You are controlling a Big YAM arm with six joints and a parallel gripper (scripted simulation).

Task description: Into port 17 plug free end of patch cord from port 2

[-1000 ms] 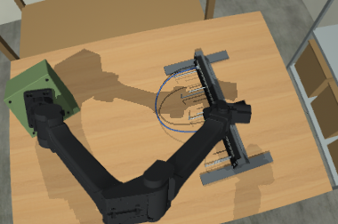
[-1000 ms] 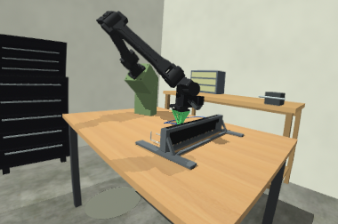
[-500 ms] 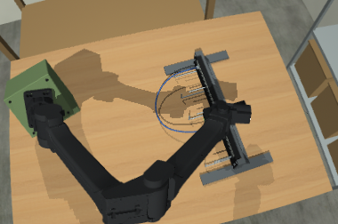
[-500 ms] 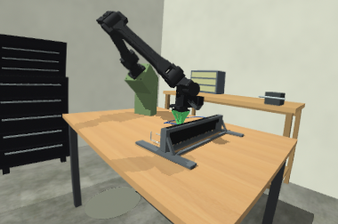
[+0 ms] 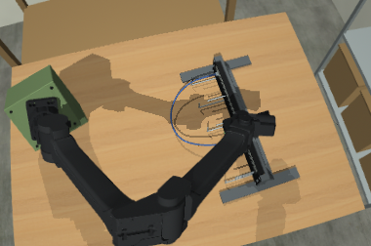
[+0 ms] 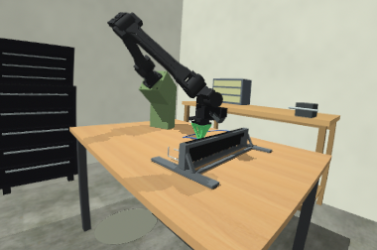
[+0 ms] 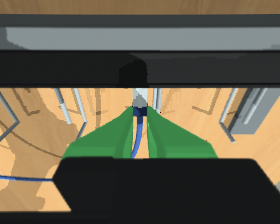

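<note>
The plug lies 20 mm ahead of my hand.
</note>
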